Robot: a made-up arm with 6 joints.
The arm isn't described. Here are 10 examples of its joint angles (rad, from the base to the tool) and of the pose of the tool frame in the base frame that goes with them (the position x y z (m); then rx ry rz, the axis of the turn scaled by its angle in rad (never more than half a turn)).
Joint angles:
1: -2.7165 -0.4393 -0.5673 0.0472 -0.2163 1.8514
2: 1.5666 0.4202 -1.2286 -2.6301 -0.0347 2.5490
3: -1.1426 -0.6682 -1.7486 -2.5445 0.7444 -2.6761
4: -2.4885 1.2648 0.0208 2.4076 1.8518 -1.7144
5: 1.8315 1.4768 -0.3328 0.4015 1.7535 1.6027
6: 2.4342 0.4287 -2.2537 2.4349 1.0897 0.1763
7: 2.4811 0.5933 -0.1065 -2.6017 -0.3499 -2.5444
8: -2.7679 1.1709 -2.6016 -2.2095 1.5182 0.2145
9: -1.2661 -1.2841 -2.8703 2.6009 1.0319 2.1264
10: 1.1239 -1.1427 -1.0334 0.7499 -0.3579 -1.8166
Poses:
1: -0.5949 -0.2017 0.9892 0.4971 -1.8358 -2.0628
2: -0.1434 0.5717 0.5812 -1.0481 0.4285 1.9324
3: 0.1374 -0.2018 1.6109 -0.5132 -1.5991 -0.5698
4: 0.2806 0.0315 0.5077 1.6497 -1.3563 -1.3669
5: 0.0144 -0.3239 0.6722 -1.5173 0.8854 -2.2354
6: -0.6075 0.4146 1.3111 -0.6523 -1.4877 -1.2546
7: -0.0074 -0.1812 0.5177 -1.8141 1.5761 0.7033
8: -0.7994 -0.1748 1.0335 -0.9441 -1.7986 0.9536
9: -0.1836 0.7837 1.1748 0.9118 0.9759 1.2731
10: 0.2044 0.1315 1.4630 -0.9911 -0.9234 0.3549
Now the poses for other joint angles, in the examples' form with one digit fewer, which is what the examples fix.
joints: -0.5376 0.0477 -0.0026 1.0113 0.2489 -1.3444
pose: 0.071 -0.137 0.398 0.278 1.597 0.652
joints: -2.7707 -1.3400 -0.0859 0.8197 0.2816 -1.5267
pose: -0.517 -0.078 0.989 0.209 1.332 -1.789
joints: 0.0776 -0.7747 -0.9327 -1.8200 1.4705 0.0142
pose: 0.469 -0.067 1.272 -1.413 1.424 -1.016
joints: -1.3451 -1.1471 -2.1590 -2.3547 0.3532 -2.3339
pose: 0.007 0.360 1.591 -0.698 -1.810 0.316
